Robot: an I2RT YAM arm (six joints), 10 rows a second.
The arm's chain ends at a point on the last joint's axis. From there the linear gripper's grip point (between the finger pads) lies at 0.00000 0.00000 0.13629 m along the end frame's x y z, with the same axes.
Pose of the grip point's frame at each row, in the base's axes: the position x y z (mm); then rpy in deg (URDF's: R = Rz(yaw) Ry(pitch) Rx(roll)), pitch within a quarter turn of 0, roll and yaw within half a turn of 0:
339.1 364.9 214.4 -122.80 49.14 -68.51
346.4 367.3 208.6 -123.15 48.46 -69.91
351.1 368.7 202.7 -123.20 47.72 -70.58
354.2 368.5 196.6 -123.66 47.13 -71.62
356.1 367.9 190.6 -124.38 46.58 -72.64
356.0 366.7 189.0 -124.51 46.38 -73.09
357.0 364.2 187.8 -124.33 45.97 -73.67
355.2 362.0 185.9 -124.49 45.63 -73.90
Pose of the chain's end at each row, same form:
253.0 271.0 262.7 -122.80 49.14 -68.51
258.4 275.7 258.0 -123.15 48.46 -69.91
261.9 278.7 252.9 -123.20 47.72 -70.58
264.0 280.2 248.0 -123.66 47.13 -71.62
265.4 281.0 243.5 -124.38 46.58 -72.64
264.8 280.6 242.3 -124.51 46.38 -73.09
264.5 279.5 241.2 -124.33 45.97 -73.67
262.6 277.8 239.9 -124.49 45.63 -73.90

